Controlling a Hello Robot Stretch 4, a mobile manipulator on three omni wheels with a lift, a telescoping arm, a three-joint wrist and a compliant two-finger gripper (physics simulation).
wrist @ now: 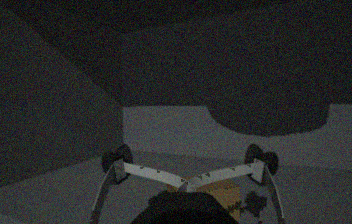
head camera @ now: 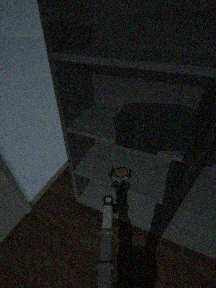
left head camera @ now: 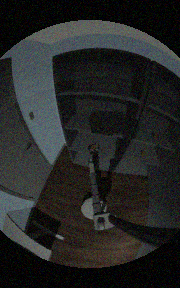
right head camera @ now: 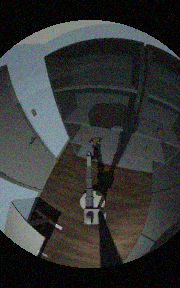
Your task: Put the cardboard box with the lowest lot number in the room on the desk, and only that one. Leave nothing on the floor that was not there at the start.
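Places are measured from the robot's base along level axes (x ahead, y left, z up), in millimetres.
Pixels of known places: gripper, fingertip midpoint: (wrist: 187, 157) (head camera: 119, 173) (left head camera: 93, 146) (right head camera: 94, 139).
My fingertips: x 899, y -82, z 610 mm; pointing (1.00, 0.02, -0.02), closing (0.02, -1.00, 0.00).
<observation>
For each thing: its top centre in the pictures, then the offset to it from my fingertips. "spot": a spot on its surface instead. Level surfaces: height alone.
- small orange-brown cardboard box, middle of its top: (wrist: 201, 182) (head camera: 121, 171) dx +65, dy -17, dz -53 mm
- bay's side panel, surface spot: (wrist: 60, 100) spot: dx +283, dy +340, dz +77 mm
- wooden floor, its level: dz -637 mm
A small orange-brown cardboard box (head camera: 120, 171) (wrist: 226, 194) is on a shelf of the dark shelf unit (head camera: 90, 135) (right head camera: 102, 88). Its lot number cannot be read. My gripper (head camera: 121, 176) (left head camera: 93, 148) (right head camera: 95, 142) (wrist: 187, 157) is open, its fingertips wide apart inside the shelf bay. In the wrist view the box shows low, partly hidden behind the finger strips and the dark gripper body. In the right head view, two more small orange-brown things (right head camera: 160, 131) (right head camera: 147, 148) are in the bay to the right. I cannot make out which furniture is the desk.
The bay's side panel (wrist: 60, 100) stands left of the gripper. A pale wall (head camera: 30, 90) and a door (right head camera: 20, 140) are to the left. A light panel-like piece of furniture (right head camera: 25, 230) stands at lower left, beside the wooden floor (right head camera: 130, 200). Dark shadows cover much of the shelves.
</observation>
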